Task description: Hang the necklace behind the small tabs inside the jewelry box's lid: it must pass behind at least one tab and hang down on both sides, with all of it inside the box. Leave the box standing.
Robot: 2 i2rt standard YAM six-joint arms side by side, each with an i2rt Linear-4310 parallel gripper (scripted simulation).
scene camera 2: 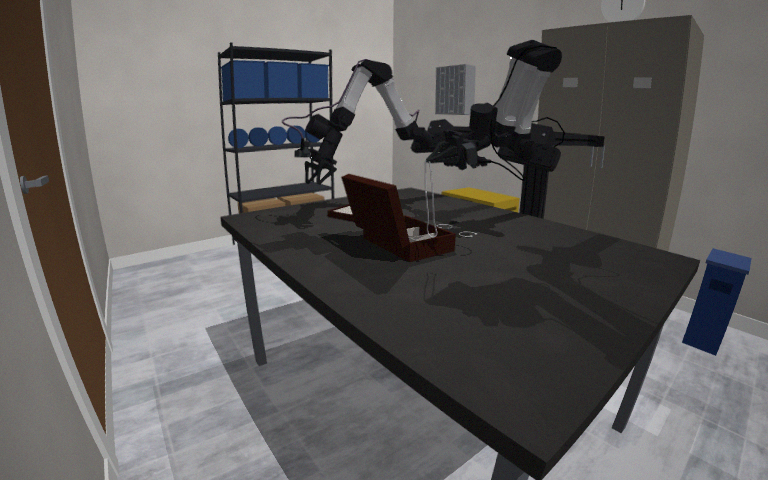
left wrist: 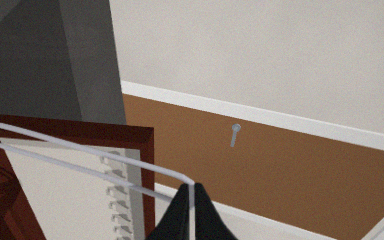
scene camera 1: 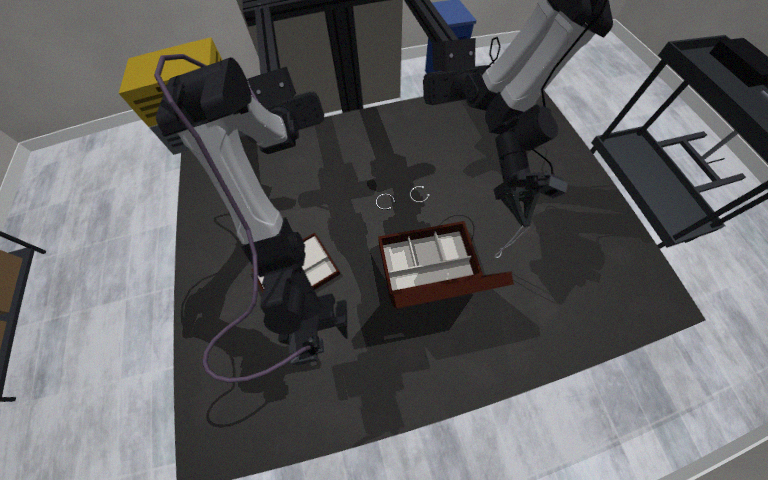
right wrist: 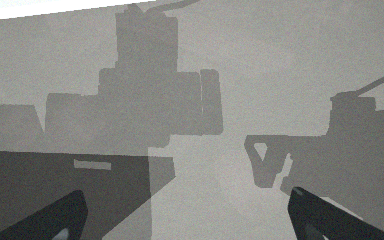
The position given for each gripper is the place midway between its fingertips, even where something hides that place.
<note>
In view: the left gripper [scene camera 1: 525, 226], the right gripper [scene camera 2: 312, 183] and a jewelry box [scene camera 1: 416, 272].
The jewelry box shows as well in scene camera 2 [scene camera 2: 375, 205] and in the left wrist view [left wrist: 45, 194]. The left gripper also shows in scene camera 2 [scene camera 2: 427, 161] and in the left wrist view [left wrist: 191, 193]. The right gripper is seen too in the right wrist view [right wrist: 188, 199]. The right wrist view misses the jewelry box: it is out of frame.
</note>
